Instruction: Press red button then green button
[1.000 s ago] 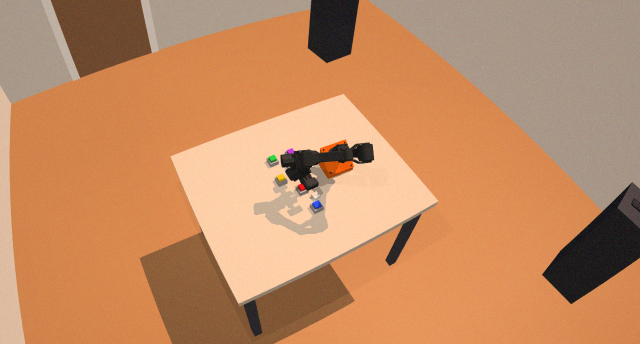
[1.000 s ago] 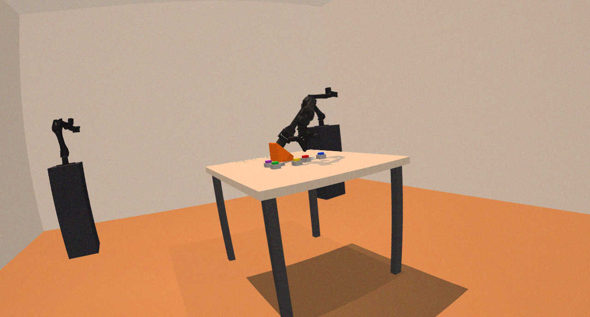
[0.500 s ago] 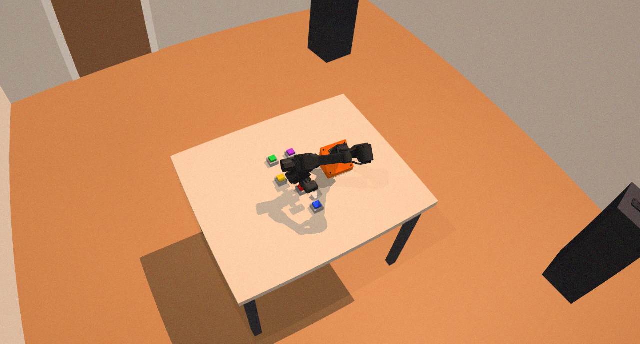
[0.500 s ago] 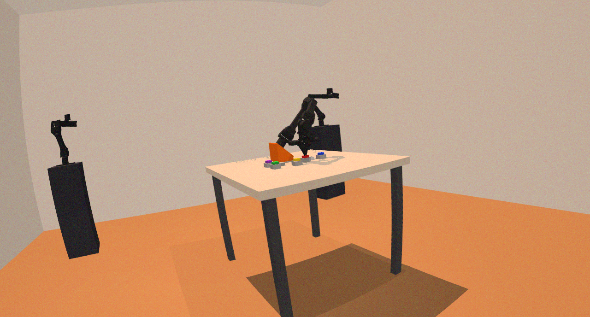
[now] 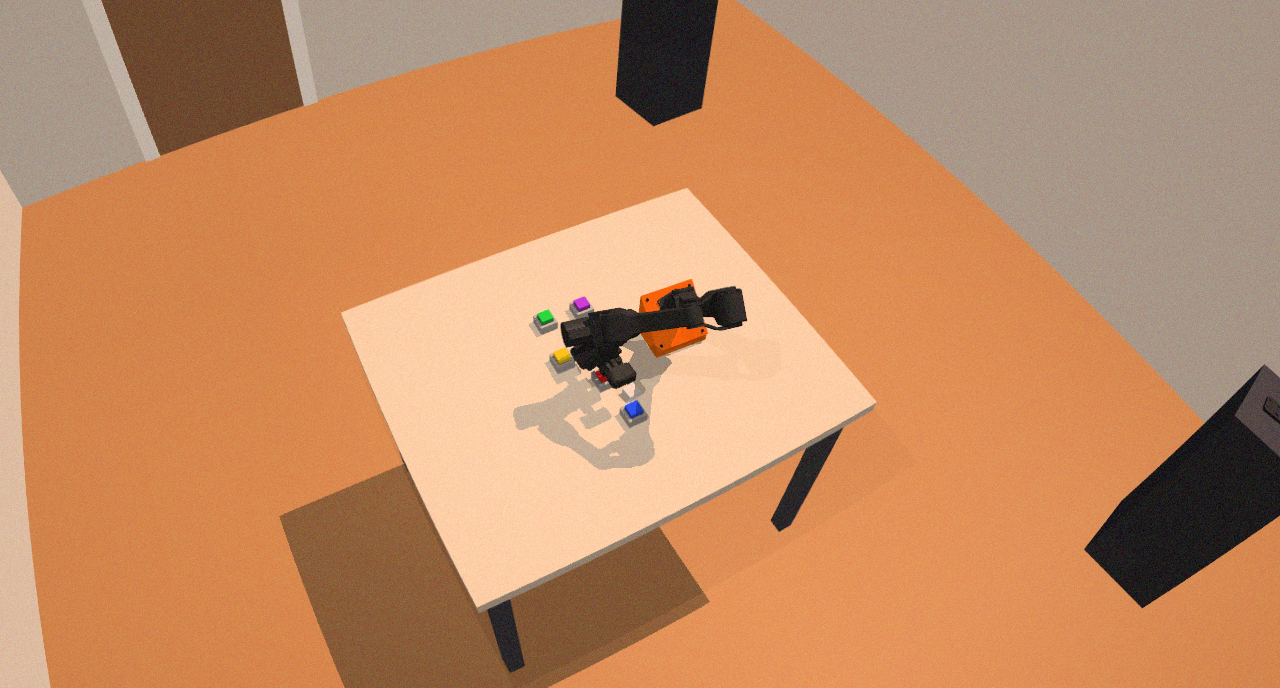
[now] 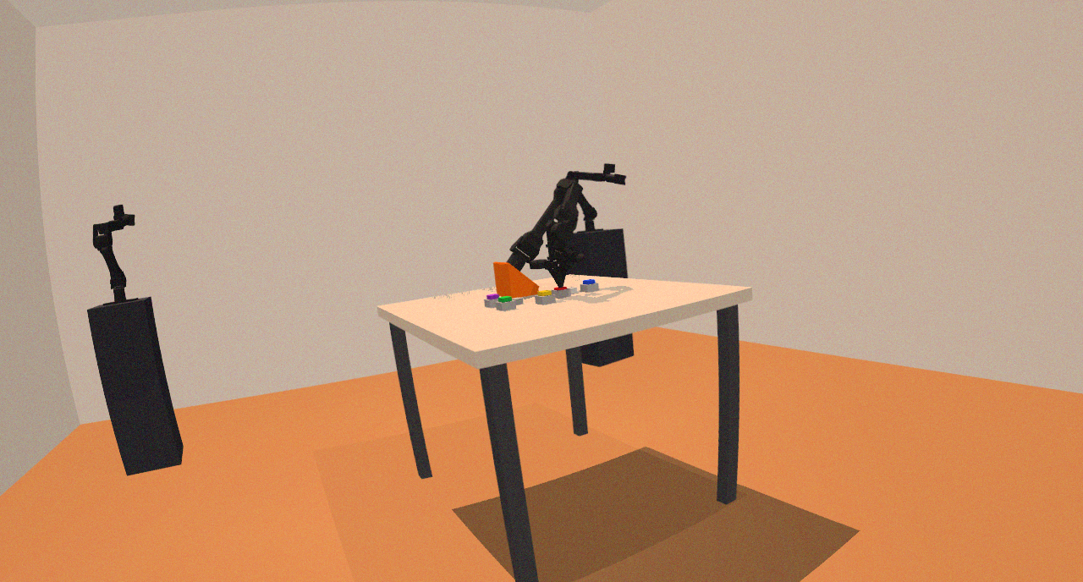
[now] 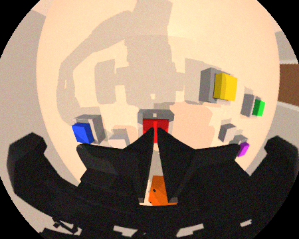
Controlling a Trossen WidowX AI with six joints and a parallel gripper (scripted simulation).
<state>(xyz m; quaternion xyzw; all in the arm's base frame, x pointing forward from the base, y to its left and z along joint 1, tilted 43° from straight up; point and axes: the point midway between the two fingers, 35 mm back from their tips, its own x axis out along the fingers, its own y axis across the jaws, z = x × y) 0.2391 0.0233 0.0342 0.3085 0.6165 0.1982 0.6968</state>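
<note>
Right now the red button is 1 cm below my gripper tip. Round my gripper tip: white block 7 cm to the left, 4 cm behind, 2 cm below; then blue button 12 cm to the left; then yellow button 10 cm to the right, 5 cm ahead.
</note>
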